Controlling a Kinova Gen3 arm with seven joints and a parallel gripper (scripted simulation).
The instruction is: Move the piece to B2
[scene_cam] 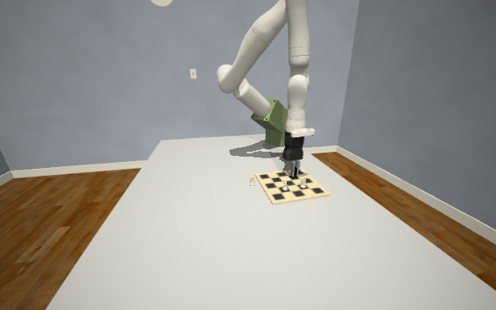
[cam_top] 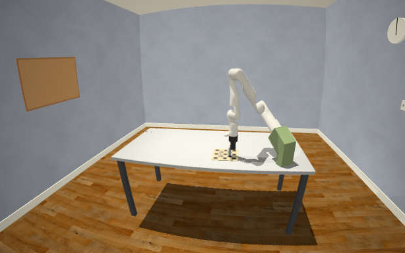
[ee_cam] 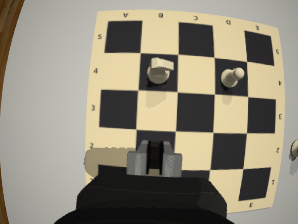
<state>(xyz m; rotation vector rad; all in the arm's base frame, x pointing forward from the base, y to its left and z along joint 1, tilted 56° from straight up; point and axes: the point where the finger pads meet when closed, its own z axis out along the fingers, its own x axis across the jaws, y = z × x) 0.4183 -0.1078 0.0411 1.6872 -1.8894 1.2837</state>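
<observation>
The black piece is 10 mm below my hand. From my hand the other things lie so: small chessboard: 50 mm to the right, 30 mm below, 30 mm ahead; pale piece: 170 mm to the right, 50 mm behind, 20 mm below.
</observation>
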